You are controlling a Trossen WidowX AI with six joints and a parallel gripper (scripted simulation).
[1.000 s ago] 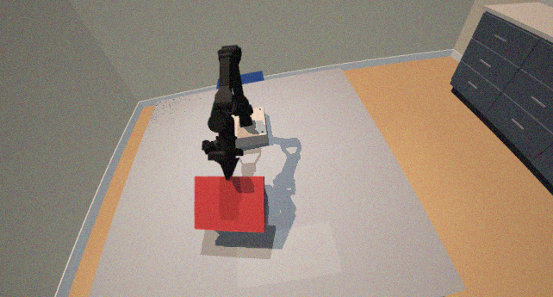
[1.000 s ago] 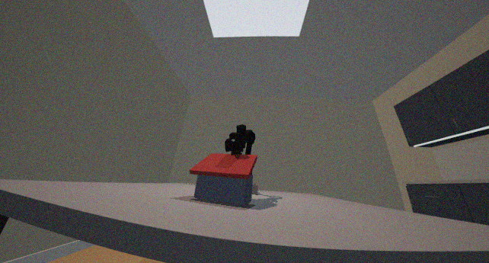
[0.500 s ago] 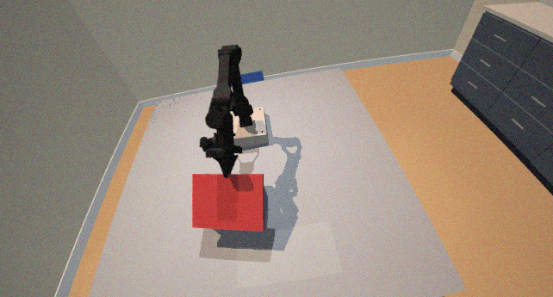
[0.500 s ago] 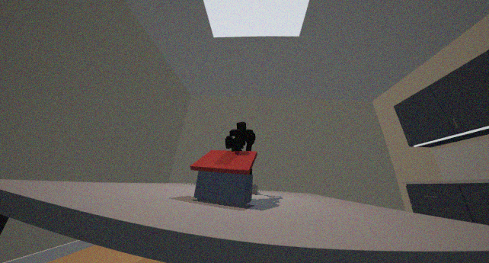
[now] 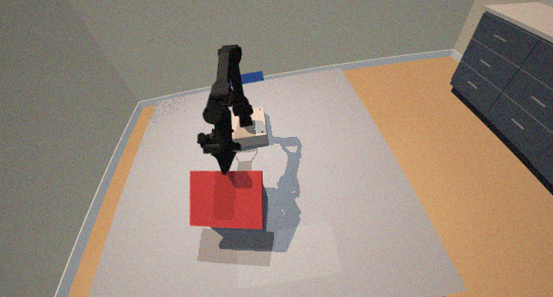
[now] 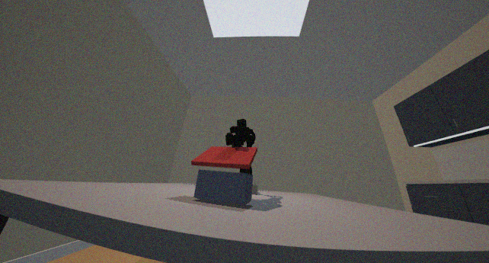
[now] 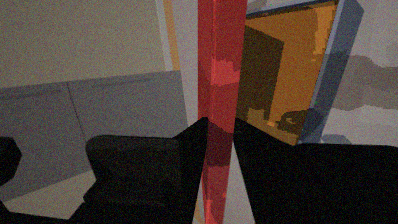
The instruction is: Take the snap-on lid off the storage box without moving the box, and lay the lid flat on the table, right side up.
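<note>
The red lid lies 70 mm ahead of my gripper tip, 20 mm to the right of it and 40 mm below it. Round my gripper tip: blue-grey storage box 40 mm ahead, 10 mm to the right, 170 mm below.
</note>
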